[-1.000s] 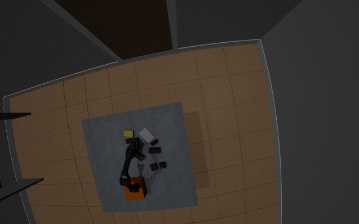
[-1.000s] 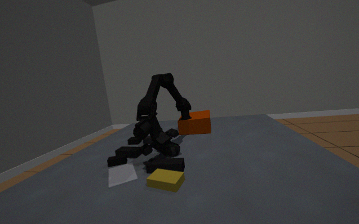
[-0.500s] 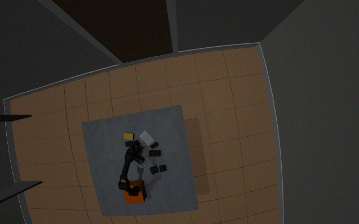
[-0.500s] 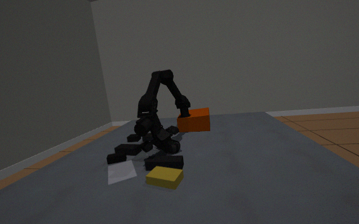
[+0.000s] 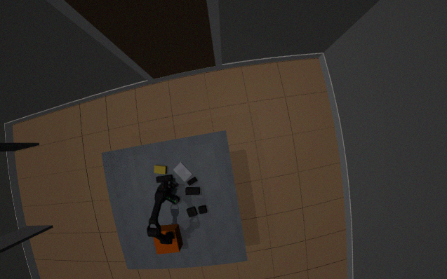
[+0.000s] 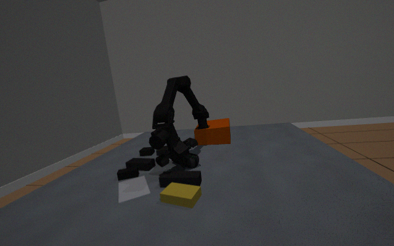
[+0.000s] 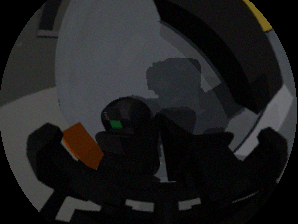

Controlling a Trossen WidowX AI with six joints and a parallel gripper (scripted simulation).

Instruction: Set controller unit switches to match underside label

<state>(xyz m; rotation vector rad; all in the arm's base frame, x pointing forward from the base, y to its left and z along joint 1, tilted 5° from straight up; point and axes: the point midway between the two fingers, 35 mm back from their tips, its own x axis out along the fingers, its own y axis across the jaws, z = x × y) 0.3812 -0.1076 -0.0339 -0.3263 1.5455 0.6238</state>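
My gripper tip is 120 mm short of the black module and 10 mm below it. The rest, counted from my gripper tip: yellow block: 220 mm ahead, 10 mm to the left, 10 mm above; then white plate: 130 mm ahead, 180 mm to the right, 10 mm below.
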